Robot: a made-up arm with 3 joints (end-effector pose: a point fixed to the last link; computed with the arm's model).
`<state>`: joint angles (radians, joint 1 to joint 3).
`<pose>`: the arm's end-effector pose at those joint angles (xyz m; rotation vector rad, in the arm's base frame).
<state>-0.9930 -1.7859 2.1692</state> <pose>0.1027 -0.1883 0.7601 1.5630 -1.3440 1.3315</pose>
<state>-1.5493 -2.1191 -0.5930</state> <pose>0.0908 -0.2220 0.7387 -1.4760 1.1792 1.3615</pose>
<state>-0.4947 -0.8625 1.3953</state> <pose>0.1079 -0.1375 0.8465 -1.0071 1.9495 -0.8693</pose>
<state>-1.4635 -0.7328 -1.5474</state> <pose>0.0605 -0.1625 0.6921 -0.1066 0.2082 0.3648</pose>
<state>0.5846 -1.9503 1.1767</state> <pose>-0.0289 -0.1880 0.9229 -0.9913 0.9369 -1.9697</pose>
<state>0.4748 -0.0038 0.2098</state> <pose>-0.0179 -0.1200 0.9504 0.1440 -0.2460 -0.2650</pose>
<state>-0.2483 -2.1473 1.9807</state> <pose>0.0779 -0.2033 0.8720 1.3208 -1.3387 2.1001</pose>
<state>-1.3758 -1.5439 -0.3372</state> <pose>0.0755 -0.1961 0.7447 -1.3344 1.2305 0.6628</pose>
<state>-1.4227 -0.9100 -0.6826</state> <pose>0.0644 -0.1681 0.7189 -0.6258 0.9663 0.3514</pose>
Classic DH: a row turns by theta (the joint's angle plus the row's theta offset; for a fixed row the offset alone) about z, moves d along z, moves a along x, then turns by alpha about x. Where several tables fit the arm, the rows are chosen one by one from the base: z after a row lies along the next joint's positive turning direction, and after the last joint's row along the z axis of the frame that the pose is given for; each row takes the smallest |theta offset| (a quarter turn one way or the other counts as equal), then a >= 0, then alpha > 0; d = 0 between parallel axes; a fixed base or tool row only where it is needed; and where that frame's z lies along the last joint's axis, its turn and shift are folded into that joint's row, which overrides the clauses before.
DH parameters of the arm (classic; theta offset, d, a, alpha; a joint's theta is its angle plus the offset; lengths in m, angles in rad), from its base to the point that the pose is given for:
base (fixed): 0 0.792 -0.036 1.5708
joint 1: -1.3617 0.1262 -0.1335 -1.1967
joint 2: 0 0.1482 0.0227 -1.9449
joint 3: -1.3612 0.0594 -0.022 1.6824
tool (fixed): -0.2797 -0.0091 0 0

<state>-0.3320 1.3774 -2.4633</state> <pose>0.1383 -0.1369 0.9615 1.0182 -2.3165 -1.5530</pose>
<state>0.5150 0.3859 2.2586</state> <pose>-0.0274 -0.1234 1.0059 -0.1480 1.5901 0.0938</pose>
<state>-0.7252 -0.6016 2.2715</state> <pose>0.1386 -0.1309 0.8050 0.8588 -2.7546 0.8295</pose>
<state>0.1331 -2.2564 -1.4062</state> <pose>0.0102 -0.2391 0.9351 -1.6572 -0.3289 0.6137</pose>
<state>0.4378 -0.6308 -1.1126</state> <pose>0.0189 -0.1546 0.9148 -0.3468 -1.3193 -0.0846</pose>
